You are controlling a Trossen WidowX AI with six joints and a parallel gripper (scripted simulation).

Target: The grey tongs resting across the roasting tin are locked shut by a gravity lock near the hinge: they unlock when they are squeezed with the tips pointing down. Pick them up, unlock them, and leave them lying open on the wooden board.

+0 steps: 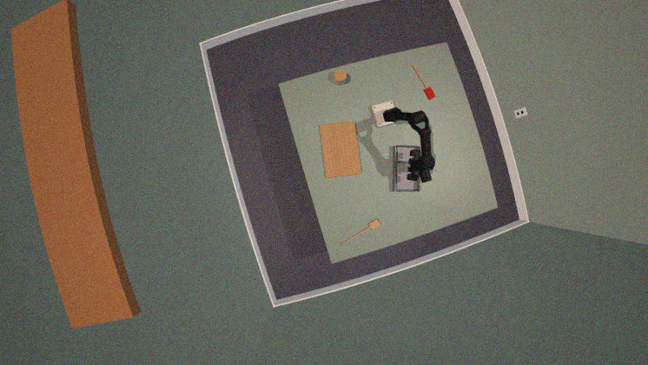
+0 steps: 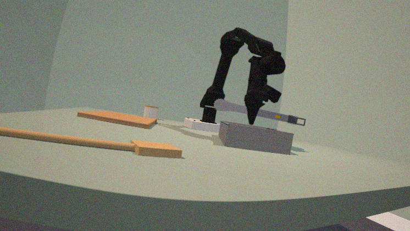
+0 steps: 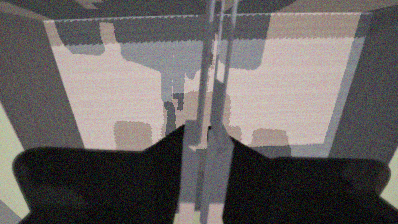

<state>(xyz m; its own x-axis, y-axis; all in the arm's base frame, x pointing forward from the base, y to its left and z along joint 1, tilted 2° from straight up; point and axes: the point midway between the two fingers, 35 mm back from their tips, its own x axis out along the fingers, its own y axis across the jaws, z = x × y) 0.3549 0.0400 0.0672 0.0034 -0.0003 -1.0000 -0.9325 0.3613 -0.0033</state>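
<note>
Right now my gripper tip is 30 mm above the grey roasting tin and 10 mm short of it. The rest, counted from my gripper tip: yellow lock piece: 70 mm to the left, 40 mm above, 30 mm ahead; wooden board: 410 mm to the right, 220 mm behind, 50 mm below; red spatula: 530 mm behind, 300 mm to the left, 50 mm below.
</note>
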